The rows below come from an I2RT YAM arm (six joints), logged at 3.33 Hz.
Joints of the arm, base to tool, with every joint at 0 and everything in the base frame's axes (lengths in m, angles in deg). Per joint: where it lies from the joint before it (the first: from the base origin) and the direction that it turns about. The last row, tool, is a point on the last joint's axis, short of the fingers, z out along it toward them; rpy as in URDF.
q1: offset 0 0 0.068 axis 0 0 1
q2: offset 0.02 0.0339 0.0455 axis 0 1 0
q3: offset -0.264 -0.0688 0 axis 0 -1 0
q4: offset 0.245 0.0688 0.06 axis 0 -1 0
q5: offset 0.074 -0.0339 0.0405 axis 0 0 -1
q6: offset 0.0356 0 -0.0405 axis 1 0 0
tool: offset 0 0 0 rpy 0 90 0
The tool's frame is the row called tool.
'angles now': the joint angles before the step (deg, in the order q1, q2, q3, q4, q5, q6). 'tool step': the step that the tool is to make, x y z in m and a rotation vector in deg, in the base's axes. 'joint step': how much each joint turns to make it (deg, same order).
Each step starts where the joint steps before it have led.
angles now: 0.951 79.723 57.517 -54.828 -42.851 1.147
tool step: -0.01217 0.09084 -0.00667 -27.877 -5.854 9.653
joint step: 24.632 1.945 1.727 3.146 31.278 7.671
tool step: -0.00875 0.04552 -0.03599 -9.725 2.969 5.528
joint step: 10.295 8.219 0.000 1.115 7.693 3.192
